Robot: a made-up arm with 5 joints.
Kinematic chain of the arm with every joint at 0, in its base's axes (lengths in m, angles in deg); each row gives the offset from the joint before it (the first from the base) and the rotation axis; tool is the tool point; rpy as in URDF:
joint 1: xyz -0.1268 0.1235 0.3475 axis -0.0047 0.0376 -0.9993
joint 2: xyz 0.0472 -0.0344 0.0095 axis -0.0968 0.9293 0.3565
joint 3: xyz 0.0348 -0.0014 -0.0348 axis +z
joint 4: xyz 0.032 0 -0.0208 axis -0.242 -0.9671 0.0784
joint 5: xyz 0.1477 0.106 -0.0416 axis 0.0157 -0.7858 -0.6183
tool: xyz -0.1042 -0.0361 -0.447 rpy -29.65 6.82 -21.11
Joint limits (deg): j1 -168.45..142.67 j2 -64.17..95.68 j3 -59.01..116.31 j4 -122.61..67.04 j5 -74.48..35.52
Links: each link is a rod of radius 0.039 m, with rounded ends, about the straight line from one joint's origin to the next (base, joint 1, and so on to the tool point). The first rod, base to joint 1, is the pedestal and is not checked.
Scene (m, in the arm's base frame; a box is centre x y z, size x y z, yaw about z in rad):
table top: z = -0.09
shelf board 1: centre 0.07 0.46 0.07 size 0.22 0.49 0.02 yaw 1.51
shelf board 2: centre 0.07 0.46 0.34 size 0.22 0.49 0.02 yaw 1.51
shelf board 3: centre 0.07 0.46 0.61 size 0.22 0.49 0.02 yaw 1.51
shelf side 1: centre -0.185 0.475 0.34 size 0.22 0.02 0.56 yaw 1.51
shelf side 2: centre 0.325 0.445 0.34 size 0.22 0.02 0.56 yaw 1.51
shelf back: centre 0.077 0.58 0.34 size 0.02 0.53 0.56 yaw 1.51
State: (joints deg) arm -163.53 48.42 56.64 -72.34 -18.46
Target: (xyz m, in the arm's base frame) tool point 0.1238 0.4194 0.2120
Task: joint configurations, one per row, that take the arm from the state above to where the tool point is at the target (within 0.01 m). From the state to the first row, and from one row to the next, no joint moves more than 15 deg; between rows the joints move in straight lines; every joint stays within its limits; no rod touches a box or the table.
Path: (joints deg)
1: -161.43 41.21 46.26 -73.54 -27.12
2: -159.32 34.00 35.88 -74.73 -35.78
3: -157.22 26.79 25.50 -75.93 -44.43
4: -159.96 14.36 23.08 -68.76 -48.27
5: -162.70 1.92 20.66 -61.59 -52.10
6: -165.44 -10.51 18.25 -54.42 -55.94
7: -166.44 0.92 32.98 -51.76 -47.48
8: -167.45 12.35 47.71 -49.11 -39.03
9: -168.45 23.79 62.43 -46.45 -30.57

